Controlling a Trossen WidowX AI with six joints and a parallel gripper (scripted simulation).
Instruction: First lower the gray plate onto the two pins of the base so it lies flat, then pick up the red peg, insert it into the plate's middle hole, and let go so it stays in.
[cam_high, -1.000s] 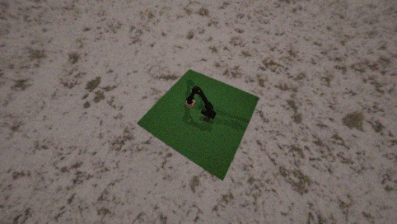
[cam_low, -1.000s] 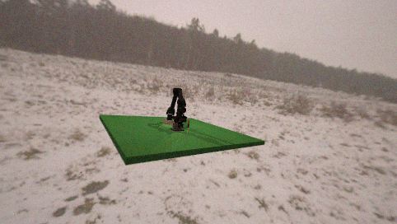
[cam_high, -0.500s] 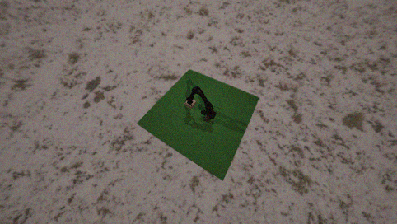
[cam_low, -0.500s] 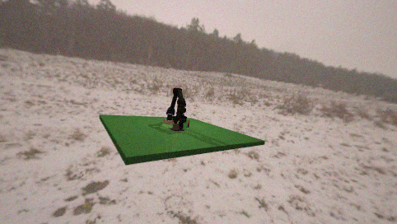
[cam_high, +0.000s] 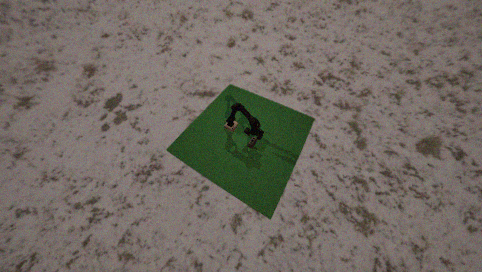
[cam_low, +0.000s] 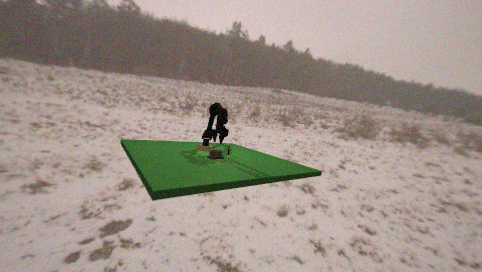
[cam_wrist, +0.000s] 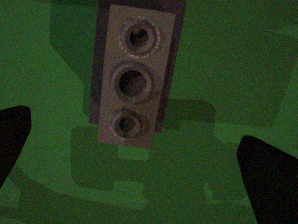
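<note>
Now: the red peg 19 cm to the left of my gripper tip, 13 cm behind it and 8 cm below it. The rest, counted from my gripper tip: gray plate (8 cm below); then base (11 cm below).
</note>
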